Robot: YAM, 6 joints.
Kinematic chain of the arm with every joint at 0, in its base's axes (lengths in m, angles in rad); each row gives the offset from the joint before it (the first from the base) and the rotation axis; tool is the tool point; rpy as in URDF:
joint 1: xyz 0 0 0.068 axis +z
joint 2: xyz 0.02 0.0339 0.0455 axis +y
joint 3: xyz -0.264 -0.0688 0 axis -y
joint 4: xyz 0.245 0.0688 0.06 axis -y
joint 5: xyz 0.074 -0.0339 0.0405 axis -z
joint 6: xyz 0.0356 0 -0.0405 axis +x
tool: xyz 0 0 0 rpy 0 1.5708 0
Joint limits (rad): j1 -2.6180..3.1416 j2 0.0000..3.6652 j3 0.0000..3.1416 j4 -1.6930..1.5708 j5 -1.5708..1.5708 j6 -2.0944..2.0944
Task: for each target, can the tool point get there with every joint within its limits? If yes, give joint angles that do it. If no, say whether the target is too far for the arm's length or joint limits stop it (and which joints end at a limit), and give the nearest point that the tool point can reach.
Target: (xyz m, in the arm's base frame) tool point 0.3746 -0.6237 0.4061
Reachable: no: too far | nearest point 0.3081 -0.5129 0.3527 | short by 0.140 m
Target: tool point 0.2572 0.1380 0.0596
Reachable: yes | joints 0.4990 1.9790 0.9057 -0.5207 0.0542 -0.3607
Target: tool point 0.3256 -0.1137 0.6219
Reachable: yes | joints -0.2406 2.0990 2.7853 0.4273 1.1757 -0.5309
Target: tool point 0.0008 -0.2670 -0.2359
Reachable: yes | joints -1.6160 3.2231 1.6254 -0.6821 -0.3705 1.0161
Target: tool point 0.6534 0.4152 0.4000
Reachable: no: too far | nearest point 0.5107 0.3245 0.3358 | short by 0.181 m
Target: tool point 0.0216 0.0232 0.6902
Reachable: yes | joints -2.1112 1.2967 2.8550 -0.7766 -0.1854 -0.2699
